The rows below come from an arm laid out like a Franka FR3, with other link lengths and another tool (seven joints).
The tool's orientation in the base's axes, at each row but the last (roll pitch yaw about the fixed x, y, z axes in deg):
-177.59, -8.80, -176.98
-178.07, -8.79, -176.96
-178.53, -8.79, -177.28
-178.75, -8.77, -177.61
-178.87, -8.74, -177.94
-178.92, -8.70, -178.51
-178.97, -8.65, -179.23
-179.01, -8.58, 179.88
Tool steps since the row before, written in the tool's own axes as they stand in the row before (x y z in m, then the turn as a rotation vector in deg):
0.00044, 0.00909, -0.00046, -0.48, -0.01, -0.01
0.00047, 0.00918, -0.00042, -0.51, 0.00, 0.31
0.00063, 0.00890, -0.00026, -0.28, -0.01, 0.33
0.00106, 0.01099, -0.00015, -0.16, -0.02, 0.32
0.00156, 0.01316, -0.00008, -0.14, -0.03, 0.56
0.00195, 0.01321, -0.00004, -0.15, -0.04, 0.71
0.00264, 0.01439, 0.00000, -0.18, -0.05, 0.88
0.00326, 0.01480, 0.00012, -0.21, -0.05, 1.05
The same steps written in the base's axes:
-0.00090, 0.00907, 0.00014, 0.48, 0.02, -0.06
-0.00093, 0.00915, 0.00018, 0.46, 0.01, -0.38
-0.00104, 0.00886, 0.00013, 0.23, -0.01, -0.37
-0.00152, 0.01094, 0.00007, 0.11, -0.02, -0.34
-0.00204, 0.01309, 0.00006, 0.05, -0.04, -0.57
-0.00230, 0.01315, 0.00009, 0.04, -0.05, -0.72
-0.00284, 0.01435, 0.00014, 0.05, -0.07, -0.90
-0.00325, 0.01480, 0.00011, 0.05, -0.07, -1.07

